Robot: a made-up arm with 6 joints.
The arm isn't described. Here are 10 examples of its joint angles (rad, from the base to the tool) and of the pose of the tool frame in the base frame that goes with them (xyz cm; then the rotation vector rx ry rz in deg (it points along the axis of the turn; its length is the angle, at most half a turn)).
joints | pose
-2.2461 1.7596 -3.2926 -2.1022 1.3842 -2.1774 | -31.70 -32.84 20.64 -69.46 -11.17 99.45
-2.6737 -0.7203 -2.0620 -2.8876 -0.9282 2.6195 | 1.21 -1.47 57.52 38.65 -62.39 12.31
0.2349 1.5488 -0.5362 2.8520 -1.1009 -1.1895 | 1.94 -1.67 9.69 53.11 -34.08 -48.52
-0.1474 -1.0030 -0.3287 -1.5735 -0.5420 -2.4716 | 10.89 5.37 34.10 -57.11 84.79 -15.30
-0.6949 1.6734 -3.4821 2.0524 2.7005 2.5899 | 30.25 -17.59 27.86 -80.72 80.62 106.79
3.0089 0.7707 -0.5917 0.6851 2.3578 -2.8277 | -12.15 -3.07 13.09 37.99 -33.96 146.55
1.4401 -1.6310 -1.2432 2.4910 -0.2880 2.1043 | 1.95 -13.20 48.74 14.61 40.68 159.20
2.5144 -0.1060 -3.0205 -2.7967 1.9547 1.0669 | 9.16 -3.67 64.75 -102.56 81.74 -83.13
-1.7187 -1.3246 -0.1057 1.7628 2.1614 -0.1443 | 6.50 -5.57 32.97 -70.99 39.25 -61.37
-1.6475 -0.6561 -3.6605 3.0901 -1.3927 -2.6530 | 1.56 24.66 47.65 4.16 -14.52 112.22
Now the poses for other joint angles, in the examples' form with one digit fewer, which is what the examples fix.
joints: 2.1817 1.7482 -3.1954 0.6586 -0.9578 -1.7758
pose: -19.5 35.8 22.6 -23.8 -68.0 -132.1
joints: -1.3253 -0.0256 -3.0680 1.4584 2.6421 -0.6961
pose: 6.5 1.7 59.6 155.6 67.4 42.2
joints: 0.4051 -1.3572 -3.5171 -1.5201 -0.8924 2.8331
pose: -38.2 -8.4 20.7 80.7 -88.7 -98.4
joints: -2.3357 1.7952 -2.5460 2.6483 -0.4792 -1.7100
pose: -25.8 -22.2 -4.8 -17.1 -157.6 9.1
